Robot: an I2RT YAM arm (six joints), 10 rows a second.
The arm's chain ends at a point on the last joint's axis. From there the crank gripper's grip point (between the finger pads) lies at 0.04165 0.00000 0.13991 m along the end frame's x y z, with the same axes.
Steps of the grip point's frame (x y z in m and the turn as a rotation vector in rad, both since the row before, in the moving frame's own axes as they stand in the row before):
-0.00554, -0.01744, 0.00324, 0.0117, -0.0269, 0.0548
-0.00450, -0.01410, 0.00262, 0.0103, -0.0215, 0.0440
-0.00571, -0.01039, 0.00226, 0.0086, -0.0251, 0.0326
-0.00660, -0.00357, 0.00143, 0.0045, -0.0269, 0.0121
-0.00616, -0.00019, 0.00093, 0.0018, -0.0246, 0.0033
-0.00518, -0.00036, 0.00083, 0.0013, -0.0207, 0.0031
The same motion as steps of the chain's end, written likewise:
-0.00175, -0.01798, 0.00217, 0.0117, -0.0269, 0.0548
-0.00147, -0.01442, 0.00176, 0.0103, -0.0215, 0.0440
-0.00218, -0.01048, 0.00126, 0.0086, -0.0251, 0.0326
-0.00282, -0.00342, 0.00036, 0.0045, -0.0269, 0.0121
-0.00271, -0.00007, -0.00005, 0.0018, -0.0246, 0.0033
-0.00228, -0.00030, 0.00000, 0.0013, -0.0207, 0.0031

